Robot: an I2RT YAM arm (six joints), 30 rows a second.
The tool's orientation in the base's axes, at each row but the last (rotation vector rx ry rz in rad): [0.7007 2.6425 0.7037]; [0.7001 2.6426 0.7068]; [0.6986 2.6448 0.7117]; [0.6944 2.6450 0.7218]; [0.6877 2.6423 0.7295]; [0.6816 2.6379 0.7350]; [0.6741 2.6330 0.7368]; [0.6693 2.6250 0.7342]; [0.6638 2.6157 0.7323]
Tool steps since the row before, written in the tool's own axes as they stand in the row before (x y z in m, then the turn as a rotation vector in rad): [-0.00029 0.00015 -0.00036 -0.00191 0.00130 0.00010]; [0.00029 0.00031 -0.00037 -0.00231 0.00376 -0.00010]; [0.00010 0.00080 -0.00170 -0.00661 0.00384 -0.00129]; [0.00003 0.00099 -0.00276 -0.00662 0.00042 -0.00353]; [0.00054 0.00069 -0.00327 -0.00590 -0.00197 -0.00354]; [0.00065 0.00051 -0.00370 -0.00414 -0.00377 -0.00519]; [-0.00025 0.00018 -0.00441 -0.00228 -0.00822 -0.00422]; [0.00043 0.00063 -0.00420 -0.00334 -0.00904 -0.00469]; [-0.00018 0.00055 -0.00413 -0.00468 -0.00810 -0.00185]
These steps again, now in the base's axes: [0.00015 -0.00018 0.00043 0.00211 0.00001 0.00094]; [-0.00028 0.00025 0.00042 0.00328 0.00159 0.00249]; [-0.00048 0.00001 0.00182 0.00640 -0.00108 0.00424]; [-0.00079 -0.00031 0.00281 0.00423 -0.00455 0.00424]; [-0.00155 -0.00049 0.00297 0.00275 -0.00598 0.00282]; [-0.00190 -0.00075 0.00319 -0.00005 -0.00707 0.00287]; [-0.00158 -0.00176 0.00373 -0.00277 -0.00908 -0.00071]; [-0.00194 -0.00097 0.00368 -0.00237 -0.01044 -0.00058]; [-0.00147 -0.00131 0.00368 0.00031 -0.00930 -0.00209]
